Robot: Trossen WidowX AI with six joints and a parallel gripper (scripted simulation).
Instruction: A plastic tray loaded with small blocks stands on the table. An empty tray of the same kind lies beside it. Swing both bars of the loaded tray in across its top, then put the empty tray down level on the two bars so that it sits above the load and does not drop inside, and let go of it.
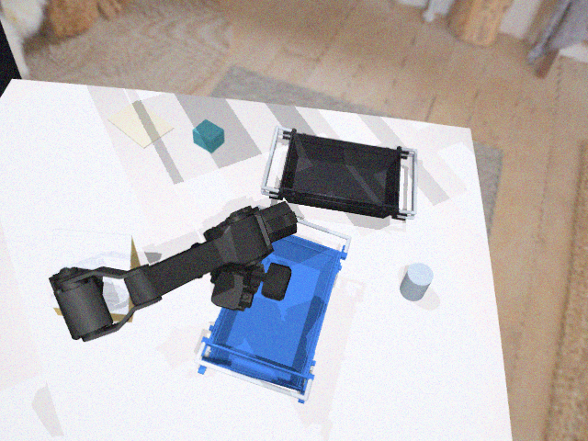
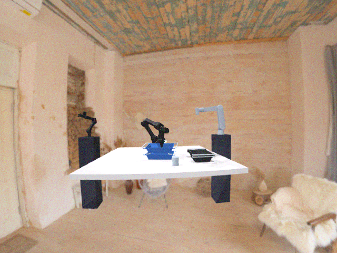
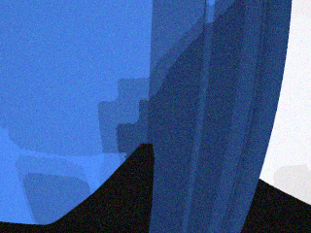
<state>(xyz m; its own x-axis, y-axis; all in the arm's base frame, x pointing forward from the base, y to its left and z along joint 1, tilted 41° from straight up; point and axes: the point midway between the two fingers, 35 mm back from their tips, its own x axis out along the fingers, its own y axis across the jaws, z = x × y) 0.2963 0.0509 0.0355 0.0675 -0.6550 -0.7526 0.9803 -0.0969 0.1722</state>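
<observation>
Now: gripper tip 8 cm short of the blue tray, 1 cm to the left of it and 3 cm below it. Also, from my gripper tip: grey cylinder (36 cm ahead, 10 cm to the left, 6 cm below); then teal cube (14 cm behind, 47 cm to the left, 7 cm below); then cream sheet (33 cm behind, 50 cm to the left, 9 cm below).
</observation>
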